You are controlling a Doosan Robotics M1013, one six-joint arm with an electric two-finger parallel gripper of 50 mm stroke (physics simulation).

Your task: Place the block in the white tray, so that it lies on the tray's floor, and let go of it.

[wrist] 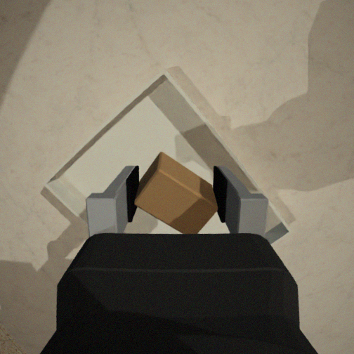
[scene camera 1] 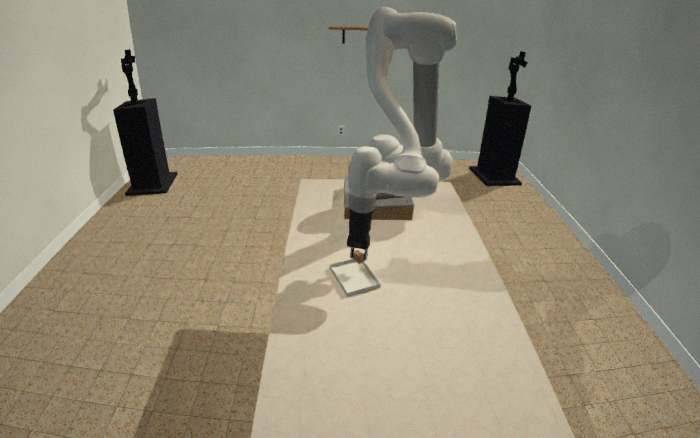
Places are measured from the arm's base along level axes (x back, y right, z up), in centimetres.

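Pixels of known places: gripper, fingertip midpoint: [scene camera 1: 358, 258].
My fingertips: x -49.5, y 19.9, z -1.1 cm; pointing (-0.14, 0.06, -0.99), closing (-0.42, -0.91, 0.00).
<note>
Ahead of a thing's pixels: the offset from my fingertips to its middle. Level surfaces: height alone.
A brown block {dz +0.9, dx -0.2, dy +0.1 cm} [scene camera 1: 358, 256] [wrist: 176, 194] is held between the two fingers of my gripper [scene camera 1: 358, 254] [wrist: 175, 183], turned at an angle to the finger pads. The gripper is shut on it. The white tray {dz -5.2, dx -3.6, dy +2.0 cm} [scene camera 1: 338, 282] [wrist: 107, 132] lies below, turned like a diamond in the wrist view. In the wrist view the block is over the tray's inside, and a strip of tray floor shows beyond it. The block is held above the tray, apart from its floor. The near part of the tray is hidden by the gripper body in the wrist view.
The tray lies on a long pale mat {dz -6.2 cm} [scene camera 1: 412, 351]. The arm's base [scene camera 1: 382, 210] stands behind the tray. Two black pedestals [scene camera 1: 141, 147] [scene camera 1: 504, 139] with small dark arms stand far back at the left and right. Arm shadows fall across the mat.
</note>
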